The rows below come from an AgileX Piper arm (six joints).
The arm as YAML. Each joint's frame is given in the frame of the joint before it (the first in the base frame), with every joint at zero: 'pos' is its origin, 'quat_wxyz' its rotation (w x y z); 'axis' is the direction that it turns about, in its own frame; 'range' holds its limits. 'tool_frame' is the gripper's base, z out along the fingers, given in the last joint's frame.
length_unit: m
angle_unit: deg
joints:
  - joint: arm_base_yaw
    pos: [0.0, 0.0, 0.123]
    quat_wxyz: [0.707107, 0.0, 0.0, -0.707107]
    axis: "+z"
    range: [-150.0, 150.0]
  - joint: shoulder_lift
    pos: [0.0, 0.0, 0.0]
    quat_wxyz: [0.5, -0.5, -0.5, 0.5]
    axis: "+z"
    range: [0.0, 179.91]
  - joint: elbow
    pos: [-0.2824, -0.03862, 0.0]
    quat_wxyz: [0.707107, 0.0, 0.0, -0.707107]
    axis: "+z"
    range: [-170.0, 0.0]
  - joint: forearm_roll
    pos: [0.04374, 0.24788, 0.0]
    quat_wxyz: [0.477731, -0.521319, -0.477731, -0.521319]
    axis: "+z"
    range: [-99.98, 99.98]
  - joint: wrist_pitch
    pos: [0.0, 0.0, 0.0]
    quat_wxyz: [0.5, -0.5, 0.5, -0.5]
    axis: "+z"
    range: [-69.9, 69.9]
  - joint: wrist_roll
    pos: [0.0, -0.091, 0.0]
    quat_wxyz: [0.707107, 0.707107, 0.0, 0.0]
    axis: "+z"
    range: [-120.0, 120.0]
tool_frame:
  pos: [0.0, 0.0, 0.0]
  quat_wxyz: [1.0, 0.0, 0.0, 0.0]
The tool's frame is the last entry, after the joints.
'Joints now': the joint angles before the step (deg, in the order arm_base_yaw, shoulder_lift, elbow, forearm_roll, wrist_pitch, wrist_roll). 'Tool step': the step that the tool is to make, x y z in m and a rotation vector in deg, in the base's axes. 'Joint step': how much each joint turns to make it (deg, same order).
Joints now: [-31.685, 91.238, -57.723, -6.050, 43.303, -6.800]
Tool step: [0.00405, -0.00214, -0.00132, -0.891, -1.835, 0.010]
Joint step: [-0.001, 0.489, 0.001, 0.000, -2.517, 0.235]
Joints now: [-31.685, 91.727, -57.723, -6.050, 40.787, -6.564]
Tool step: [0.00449, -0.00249, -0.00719, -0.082, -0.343, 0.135]
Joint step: [0.000, 1.511, -0.001, 0.001, -1.853, 0.037]
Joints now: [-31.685, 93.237, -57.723, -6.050, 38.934, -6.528]
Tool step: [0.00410, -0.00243, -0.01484, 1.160, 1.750, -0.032]
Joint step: [0.000, 2.751, 0.000, -0.001, -0.649, 0.097]
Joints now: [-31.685, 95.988, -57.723, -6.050, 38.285, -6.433]
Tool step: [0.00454, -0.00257, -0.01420, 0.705, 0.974, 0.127]
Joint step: [0.000, 2.660, -0.001, 0.000, -1.468, 0.001]
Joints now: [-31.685, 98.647, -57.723, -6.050, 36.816, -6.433]
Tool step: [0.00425, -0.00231, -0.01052, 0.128, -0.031, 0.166]
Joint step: [0.000, 2.011, -0.002, 0.000, -1.979, 0.001]
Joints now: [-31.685, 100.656, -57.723, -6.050, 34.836, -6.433]
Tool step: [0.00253, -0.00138, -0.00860, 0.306, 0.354, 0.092]
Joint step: [0.000, 1.582, 0.001, 0.000, -1.127, 0.001]
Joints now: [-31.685, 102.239, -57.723, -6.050, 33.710, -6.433]
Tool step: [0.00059, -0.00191, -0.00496, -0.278, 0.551, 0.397]
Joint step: [-0.130, 0.912, -0.001, -0.742, -0.592, 0.000]
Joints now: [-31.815, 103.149, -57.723, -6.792, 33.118, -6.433]
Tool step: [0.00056, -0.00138, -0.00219, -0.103, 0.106, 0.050]
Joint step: [-0.127, 0.476, -0.103, -0.224, -0.340, 0.000]
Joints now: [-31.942, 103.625, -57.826, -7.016, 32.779, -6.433]
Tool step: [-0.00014, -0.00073, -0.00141, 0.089, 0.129, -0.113]
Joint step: [-0.121, 0.250, -0.002, -0.001, -0.092, 0.001]
